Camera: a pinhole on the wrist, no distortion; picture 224 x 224 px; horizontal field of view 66.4 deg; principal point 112.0 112.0 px. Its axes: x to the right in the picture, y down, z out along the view. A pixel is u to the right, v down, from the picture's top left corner.
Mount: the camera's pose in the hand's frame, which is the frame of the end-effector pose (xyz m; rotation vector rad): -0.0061 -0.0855 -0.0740 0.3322 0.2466 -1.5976
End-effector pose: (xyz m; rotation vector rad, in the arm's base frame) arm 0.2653 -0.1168 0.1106 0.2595 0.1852 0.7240
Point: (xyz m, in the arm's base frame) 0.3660 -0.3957 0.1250
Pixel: 196.9 40.1
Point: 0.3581 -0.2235 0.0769
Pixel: 155.7 132.8
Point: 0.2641 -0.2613 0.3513
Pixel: 16.2 54.2
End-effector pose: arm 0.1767 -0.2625 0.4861 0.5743 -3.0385 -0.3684
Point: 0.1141 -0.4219 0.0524
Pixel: 96.8 168.9
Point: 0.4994 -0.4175 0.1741
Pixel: 163.7 24.2
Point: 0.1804 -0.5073 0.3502
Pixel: 200.1 208.3
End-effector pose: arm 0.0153 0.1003 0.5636 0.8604 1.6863 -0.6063
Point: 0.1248 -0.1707 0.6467
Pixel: 44.6 33.8
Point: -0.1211 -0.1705 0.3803
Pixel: 161.9 204.8
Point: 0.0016 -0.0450 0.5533
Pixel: 61.6 104.4
